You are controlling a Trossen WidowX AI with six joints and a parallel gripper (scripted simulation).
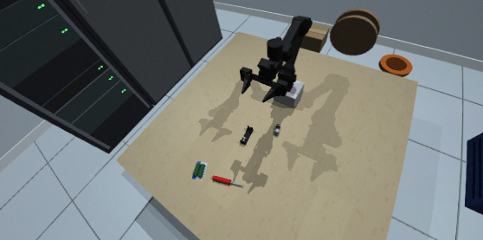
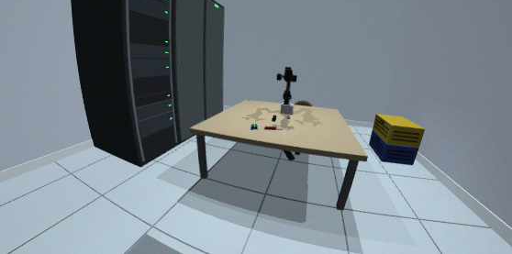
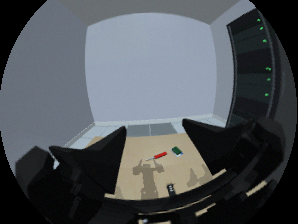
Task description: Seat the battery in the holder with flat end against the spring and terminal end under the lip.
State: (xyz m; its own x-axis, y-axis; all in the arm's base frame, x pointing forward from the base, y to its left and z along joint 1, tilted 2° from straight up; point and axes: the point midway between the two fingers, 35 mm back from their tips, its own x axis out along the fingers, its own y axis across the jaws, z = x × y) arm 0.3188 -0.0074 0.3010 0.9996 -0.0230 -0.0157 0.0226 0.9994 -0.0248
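Now: gripper tip 390 mm above the cylindrical battery, 110 mm past it and 50 mm to the right of it. Round my gripper tip: red-handled screwdriver 390 mm below, 240 mm ahead, 40 mm to the right.
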